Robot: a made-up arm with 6 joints. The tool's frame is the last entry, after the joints. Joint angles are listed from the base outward.
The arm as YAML. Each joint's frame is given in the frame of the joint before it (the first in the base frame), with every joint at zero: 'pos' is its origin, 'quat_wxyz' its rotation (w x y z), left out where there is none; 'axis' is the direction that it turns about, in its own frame. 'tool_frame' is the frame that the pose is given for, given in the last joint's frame.
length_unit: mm
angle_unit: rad
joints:
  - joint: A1
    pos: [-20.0, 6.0, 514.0]
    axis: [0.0, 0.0, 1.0]
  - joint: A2
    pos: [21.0, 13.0, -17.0]
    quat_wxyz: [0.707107, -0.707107, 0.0, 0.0]
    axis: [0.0, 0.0, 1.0]
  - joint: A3
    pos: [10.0, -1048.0, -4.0]
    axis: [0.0, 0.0, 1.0]
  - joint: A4
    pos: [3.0, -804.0, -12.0]
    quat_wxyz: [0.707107, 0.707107, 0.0, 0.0]
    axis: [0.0, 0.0, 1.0]
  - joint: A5
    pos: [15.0, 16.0, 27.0]
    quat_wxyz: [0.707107, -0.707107, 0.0, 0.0]
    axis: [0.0, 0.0, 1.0]
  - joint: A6
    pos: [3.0, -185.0, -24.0]
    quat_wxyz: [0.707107, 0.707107, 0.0, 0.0]
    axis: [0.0, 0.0, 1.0]
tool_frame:
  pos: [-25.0, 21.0, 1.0]
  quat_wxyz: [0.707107, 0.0, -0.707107, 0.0]
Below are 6 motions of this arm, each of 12 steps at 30 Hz.
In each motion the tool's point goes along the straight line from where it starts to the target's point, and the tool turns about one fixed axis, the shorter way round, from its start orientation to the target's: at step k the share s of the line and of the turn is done. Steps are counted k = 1, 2, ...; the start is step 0. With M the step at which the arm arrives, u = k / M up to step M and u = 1 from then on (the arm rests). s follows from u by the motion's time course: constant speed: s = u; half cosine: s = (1 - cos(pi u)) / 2; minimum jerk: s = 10 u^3 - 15 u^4 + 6 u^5.
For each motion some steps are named. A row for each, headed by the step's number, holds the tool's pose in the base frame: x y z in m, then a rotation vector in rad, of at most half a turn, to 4 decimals.
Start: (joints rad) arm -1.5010 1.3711 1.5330 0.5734 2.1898 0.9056
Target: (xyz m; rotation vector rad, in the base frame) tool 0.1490 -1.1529 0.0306 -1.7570 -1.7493 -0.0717
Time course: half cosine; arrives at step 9
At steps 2, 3, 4, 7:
2: 0.1394 -1.0630 -0.0577 -1.8161 -1.4349 0.0719
3: 0.1409 -1.0765 -0.0444 -1.8094 -1.4825 0.0509
4: 0.1427 -1.0931 -0.0281 -1.8001 -1.5408 0.0249
7: 0.1477 -1.1410 0.0189 -1.7668 -1.7079 -0.0521

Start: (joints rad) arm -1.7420 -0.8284 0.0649 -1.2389 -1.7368 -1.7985
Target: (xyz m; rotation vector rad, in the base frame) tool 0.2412 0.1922 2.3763 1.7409 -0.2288 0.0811
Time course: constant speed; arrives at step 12
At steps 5, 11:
5: 0.3174 0.8423 2.0298 1.0700 0.1123 -0.0576
11: 0.2521 0.2851 2.3268 1.6468 -0.1768 0.0599

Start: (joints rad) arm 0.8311 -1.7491 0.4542 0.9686 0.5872 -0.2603
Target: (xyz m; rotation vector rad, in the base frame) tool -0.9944 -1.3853 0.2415 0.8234 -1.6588 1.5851
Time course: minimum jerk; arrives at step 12
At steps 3, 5, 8, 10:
3: -1.3653 -1.3767 0.5962 0.6864 -2.2758 1.3491
5: -1.2648 -1.3790 0.5000 0.7301 -2.1116 1.4254
8: -1.0812 -1.3833 0.3245 0.7972 -1.8057 1.5408
10: -1.0091 -1.3850 0.2555 0.8192 -1.6837 1.5781

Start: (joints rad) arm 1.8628 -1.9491 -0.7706 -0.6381 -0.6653 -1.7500
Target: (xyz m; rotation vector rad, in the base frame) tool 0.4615 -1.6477 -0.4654 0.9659 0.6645 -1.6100
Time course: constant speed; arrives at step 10
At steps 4, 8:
4: 0.3692 -1.4213 -0.6718 1.1718 0.9326 -1.8218
8: 0.4307 -1.5722 -0.5342 1.0345 0.7520 -1.6824

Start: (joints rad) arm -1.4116 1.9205 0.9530 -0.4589 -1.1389 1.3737
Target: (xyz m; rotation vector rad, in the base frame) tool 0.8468 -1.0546 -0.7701 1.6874 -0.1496 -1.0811
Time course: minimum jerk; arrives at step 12
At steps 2, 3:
2: 0.2648 -1.3467 -0.6898 1.2503 -0.4605 -0.9723
3: 0.3058 -1.3261 -0.6954 1.2817 -0.4403 -0.9811

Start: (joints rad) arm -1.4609 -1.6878 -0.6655 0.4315 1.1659 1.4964
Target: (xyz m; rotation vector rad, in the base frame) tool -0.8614 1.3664 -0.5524 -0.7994 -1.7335 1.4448
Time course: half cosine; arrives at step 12
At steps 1, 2, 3, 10, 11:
1: -0.1864 1.7931 -0.1466 -0.9325 -1.0435 0.8618
2: -0.2207 1.7714 -0.1673 -0.9294 -1.0786 0.8915
3: -0.2753 1.7369 -0.2001 -0.9237 -1.1345 0.9386
10: -0.8154 1.3955 -0.5247 -0.8138 -1.6867 1.4052
11: -0.8497 1.3738 -0.5454 -0.8031 -1.7216 1.4347

